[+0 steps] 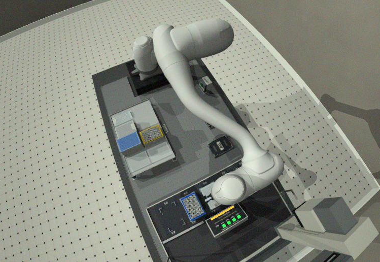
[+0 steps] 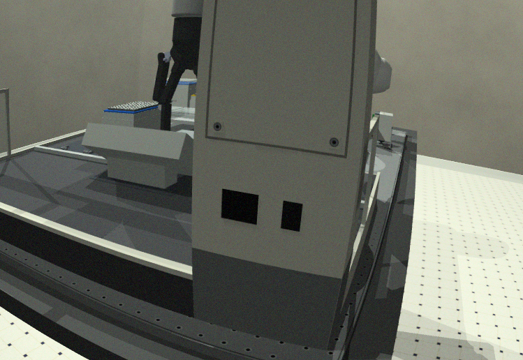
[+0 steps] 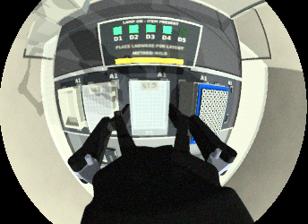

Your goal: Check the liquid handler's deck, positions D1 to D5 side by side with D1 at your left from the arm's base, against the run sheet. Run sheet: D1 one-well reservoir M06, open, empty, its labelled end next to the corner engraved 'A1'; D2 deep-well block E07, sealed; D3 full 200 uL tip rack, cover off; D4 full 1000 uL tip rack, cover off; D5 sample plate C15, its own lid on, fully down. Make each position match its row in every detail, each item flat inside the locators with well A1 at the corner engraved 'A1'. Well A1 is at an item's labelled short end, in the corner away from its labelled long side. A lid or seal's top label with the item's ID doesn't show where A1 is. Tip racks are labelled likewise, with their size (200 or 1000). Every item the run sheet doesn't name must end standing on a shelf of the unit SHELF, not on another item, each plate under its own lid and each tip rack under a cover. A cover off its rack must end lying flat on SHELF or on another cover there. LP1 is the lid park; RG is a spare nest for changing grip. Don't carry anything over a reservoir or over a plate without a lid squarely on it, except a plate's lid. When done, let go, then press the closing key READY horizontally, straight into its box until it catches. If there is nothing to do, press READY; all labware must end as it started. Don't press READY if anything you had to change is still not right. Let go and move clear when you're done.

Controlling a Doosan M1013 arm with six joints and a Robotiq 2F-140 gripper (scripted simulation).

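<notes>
The white well plate lies 60 mm below my hand. Round my hand: flat lid 20 mm below; sealed deep-well block 120 mm to the left, 40 mm below; blue-rimmed tip rack 120 mm to the right, 10 mm ahead.
</notes>
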